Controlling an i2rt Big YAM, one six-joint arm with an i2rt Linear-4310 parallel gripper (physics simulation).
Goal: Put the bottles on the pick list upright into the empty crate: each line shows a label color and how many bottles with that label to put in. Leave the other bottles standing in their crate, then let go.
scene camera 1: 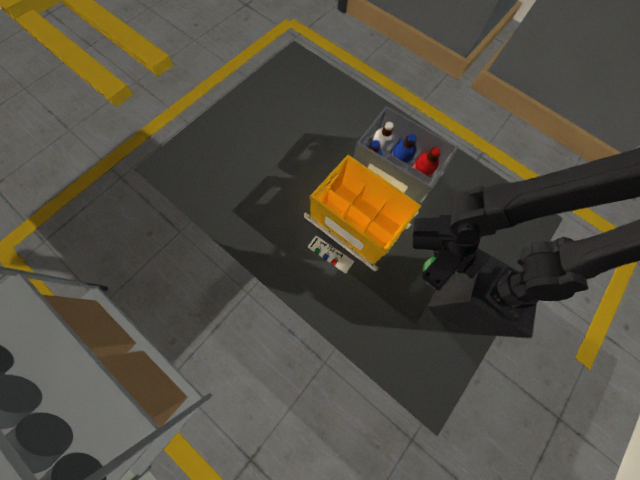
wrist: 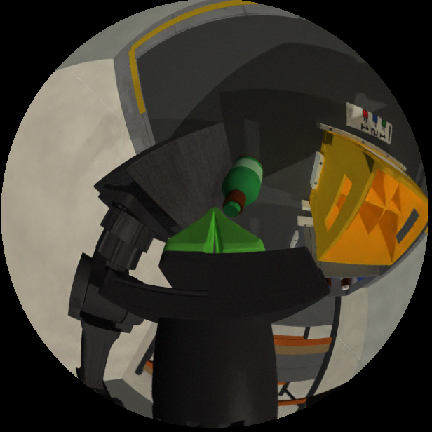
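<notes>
My gripper is shut and empty; its green fingertips meet in the wrist view, close to the cap of the green bottle. That bottle appears to stand upright on the dark mat beside my base, mostly hidden by the arm in the scene view. The orange crate is empty. Behind it, the grey crate holds a white bottle, two blue bottles and a red bottle. The pick list shows green 1, blue 2, red 1.
My base plate is left of the green bottle in the wrist view. A white strip runs along the orange crate's front. In the scene view, a cart with brown boxes is at lower left, and wooden-edged platforms are at upper right.
</notes>
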